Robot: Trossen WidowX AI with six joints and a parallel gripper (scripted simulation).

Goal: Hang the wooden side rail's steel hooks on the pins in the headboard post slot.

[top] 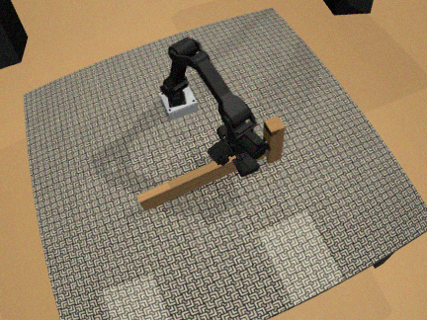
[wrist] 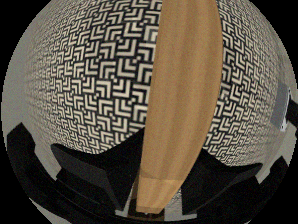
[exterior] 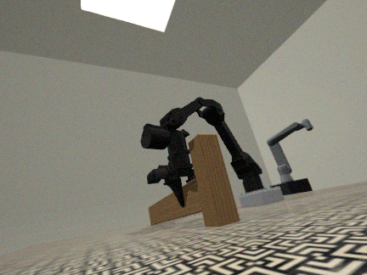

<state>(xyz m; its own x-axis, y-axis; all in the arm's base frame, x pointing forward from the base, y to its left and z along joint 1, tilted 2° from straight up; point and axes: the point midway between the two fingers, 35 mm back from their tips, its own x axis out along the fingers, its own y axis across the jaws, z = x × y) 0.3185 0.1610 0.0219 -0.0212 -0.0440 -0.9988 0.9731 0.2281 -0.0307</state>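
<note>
Now: gripper tip 12 cm to the right of the headboard post, 4 cm below it and 3 cm past it.
</note>
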